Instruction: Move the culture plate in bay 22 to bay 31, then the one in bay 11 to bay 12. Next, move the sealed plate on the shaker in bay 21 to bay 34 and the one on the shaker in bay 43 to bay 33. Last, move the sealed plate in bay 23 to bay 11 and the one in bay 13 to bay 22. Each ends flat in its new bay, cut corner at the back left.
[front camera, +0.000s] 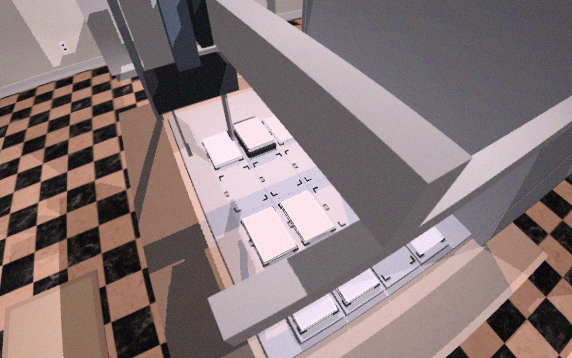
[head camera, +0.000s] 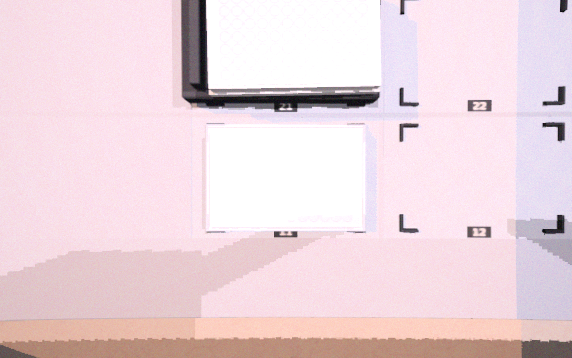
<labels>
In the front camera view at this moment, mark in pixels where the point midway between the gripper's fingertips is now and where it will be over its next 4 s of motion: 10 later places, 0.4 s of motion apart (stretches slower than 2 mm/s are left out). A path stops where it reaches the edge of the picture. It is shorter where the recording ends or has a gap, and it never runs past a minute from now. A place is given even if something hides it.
My gripper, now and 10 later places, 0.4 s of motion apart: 210, 143; 214, 128; 211, 109; 211, 108; 212, 112; 214, 118; 215, 123; 216, 128; 218, 134; 218, 138; 220, 143
</labels>
